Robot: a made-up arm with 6 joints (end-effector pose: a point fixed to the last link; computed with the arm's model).
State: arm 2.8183 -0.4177 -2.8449 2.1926 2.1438 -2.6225
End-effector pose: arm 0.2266 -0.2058 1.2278 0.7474 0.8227 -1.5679
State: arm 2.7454 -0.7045 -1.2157 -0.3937 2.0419 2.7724
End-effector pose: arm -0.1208 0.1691 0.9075 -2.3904 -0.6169 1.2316
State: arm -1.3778 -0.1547 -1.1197 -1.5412 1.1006 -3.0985
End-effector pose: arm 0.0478 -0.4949 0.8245 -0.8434 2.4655 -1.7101
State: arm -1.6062 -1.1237 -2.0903 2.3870 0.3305 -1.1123
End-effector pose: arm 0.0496 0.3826 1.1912 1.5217 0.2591 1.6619
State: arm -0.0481 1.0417 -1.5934 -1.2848 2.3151 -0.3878
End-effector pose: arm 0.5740 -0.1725 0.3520 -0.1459 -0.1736 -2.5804
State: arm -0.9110 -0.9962 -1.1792 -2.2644 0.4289 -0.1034
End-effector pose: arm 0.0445 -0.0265 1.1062 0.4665 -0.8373 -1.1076
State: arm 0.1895 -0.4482 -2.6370 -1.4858 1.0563 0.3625
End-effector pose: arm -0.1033 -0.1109 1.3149 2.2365 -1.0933 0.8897
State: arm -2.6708 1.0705 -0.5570 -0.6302 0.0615 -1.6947
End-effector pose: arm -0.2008 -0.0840 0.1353 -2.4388 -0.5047 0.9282
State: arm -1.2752 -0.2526 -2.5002 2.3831 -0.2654 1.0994
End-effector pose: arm 0.0014 -0.1302 1.2599 -0.0758 -0.8081 -1.5681
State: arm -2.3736 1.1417 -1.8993 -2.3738 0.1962 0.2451
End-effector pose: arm -0.4684 -0.4877 0.2786 1.6920 -0.3421 -2.5184
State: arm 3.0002 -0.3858 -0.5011 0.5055 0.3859 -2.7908
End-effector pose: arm -0.2951 0.1171 0.6378 -1.7954 0.7473 1.9294
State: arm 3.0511 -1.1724 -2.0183 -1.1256 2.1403 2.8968
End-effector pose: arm 0.4088 0.1402 1.1054 -1.0474 0.0162 1.5205
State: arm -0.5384 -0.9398 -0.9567 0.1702 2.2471 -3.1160
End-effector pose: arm 0.1103 -0.0659 0.8122 0.1173 2.2006 -0.1532
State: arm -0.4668 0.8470 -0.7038 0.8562 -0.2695 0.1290
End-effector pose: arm 0.2983 -0.2137 0.2409 -1.9612 1.0758 1.0129
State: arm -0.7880 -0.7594 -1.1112 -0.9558 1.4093 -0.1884
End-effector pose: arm 0.0689 -0.2031 0.9754 1.9921 -0.9874 -1.6732
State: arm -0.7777 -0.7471 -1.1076 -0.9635 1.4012 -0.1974
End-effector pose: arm 0.0759 -0.2073 0.9729 1.9757 -0.9553 -1.6849
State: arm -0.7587 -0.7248 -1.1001 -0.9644 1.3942 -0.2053
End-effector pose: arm 0.0888 -0.2143 0.9657 1.9646 -0.9012 -1.7066
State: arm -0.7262 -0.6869 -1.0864 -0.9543 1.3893 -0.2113
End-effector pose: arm 0.1111 -0.2249 0.9507 1.9601 -0.8133 -1.7437
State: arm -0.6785 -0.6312 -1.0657 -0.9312 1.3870 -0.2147
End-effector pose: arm 0.1438 -0.2368 0.9257 1.9587 -0.6877 -1.7979
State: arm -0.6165 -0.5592 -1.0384 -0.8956 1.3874 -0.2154
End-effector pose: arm 0.1851 -0.2461 0.8901 1.9525 -0.5283 -1.8677
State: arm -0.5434 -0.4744 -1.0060 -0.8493 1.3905 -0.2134
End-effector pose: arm 0.2310 -0.2484 0.8448 1.9327 -0.3458 -1.9504
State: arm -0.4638 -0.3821 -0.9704 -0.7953 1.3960 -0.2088
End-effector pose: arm 0.2756 -0.2410 0.7924 1.8925 -0.1555 -2.0418
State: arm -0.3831 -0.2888 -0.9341 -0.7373 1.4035 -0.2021
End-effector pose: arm 0.3135 -0.2244 0.7376 1.8309 0.0256 -2.1365
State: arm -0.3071 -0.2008 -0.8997 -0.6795 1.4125 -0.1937
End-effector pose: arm 0.3411 -0.2019 0.6854 1.7534 0.1822 -2.2289
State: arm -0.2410 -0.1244 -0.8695 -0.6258 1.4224 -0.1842
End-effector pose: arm 0.3579 -0.1781 0.6404 1.6714 0.3045 -2.3128
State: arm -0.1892 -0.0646 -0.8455 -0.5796 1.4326 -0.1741
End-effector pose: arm 0.3660 -0.1572 0.6056 1.5989 0.3890 -2.3834
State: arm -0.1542 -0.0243 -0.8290 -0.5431 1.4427 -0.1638
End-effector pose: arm 0.3684 -0.1421 0.5824 1.5480 0.4378 -2.4375
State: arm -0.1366 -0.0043 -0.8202 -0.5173 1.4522 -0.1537
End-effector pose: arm 0.3680 -0.1336 0.5706 1.5255 0.4564 -2.4739
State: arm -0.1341 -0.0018 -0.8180 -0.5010 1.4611 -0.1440
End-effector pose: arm 0.3662 -0.1312 0.5682 1.5302 0.4520 -2.4949
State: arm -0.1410 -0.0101 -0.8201 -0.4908 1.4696 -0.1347
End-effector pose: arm 0.3639 -0.1326 0.5714 1.5525 0.4340 -2.5058
